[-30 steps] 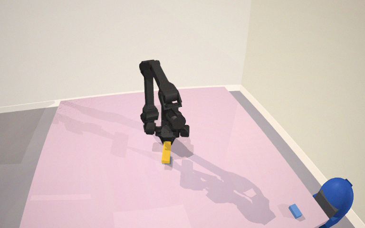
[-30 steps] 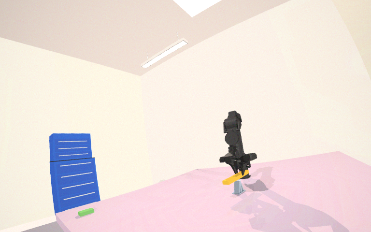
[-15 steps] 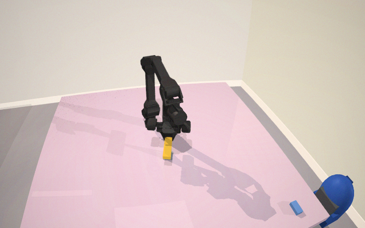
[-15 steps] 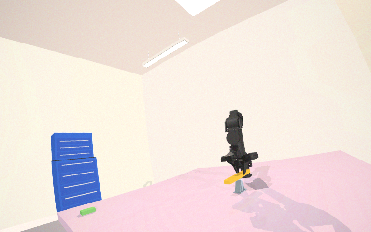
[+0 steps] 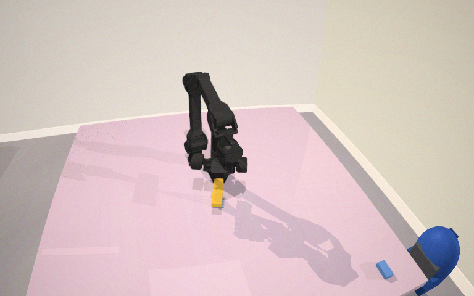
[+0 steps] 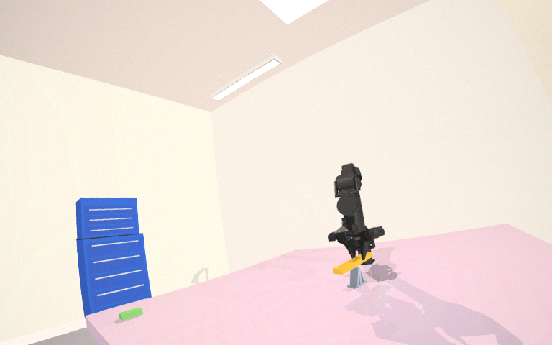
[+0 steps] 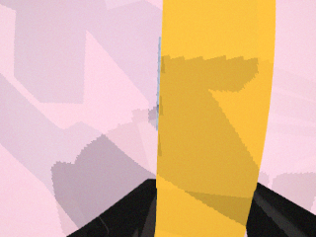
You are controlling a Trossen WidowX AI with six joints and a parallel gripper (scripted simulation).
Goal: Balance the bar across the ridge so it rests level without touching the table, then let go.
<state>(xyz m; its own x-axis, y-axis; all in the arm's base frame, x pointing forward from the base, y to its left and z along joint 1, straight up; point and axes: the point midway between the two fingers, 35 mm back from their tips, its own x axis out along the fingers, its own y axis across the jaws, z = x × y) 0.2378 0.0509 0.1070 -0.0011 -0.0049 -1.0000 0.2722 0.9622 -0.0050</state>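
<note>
My gripper tip is 30 mm short of the yellow bar and 10 mm to the left of it. From my gripper tip the other things lie so: blue block 500 mm ahead, 450 mm to the left, 60 mm below; then green block 550 mm to the right, 500 mm ahead, 60 mm below.
</note>
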